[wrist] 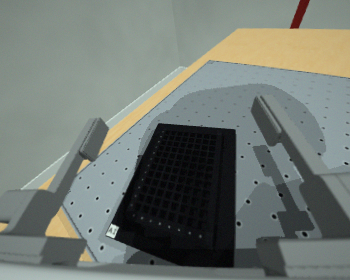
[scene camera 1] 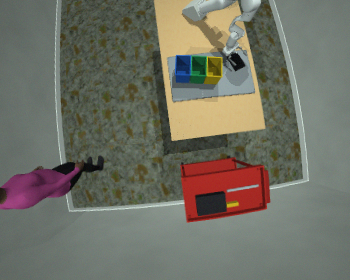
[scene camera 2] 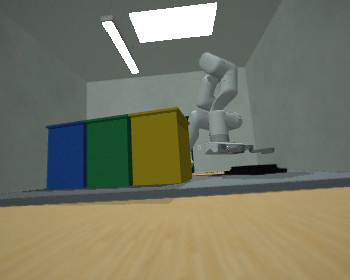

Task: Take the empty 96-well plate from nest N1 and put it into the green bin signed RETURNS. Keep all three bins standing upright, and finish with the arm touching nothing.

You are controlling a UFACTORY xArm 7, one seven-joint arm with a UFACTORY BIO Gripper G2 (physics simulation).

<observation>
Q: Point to a green bin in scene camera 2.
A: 109,144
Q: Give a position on a grey perforated board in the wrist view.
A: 268,204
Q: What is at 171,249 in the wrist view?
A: A black nest.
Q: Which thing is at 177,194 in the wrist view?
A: A black 96-well plate.
</observation>
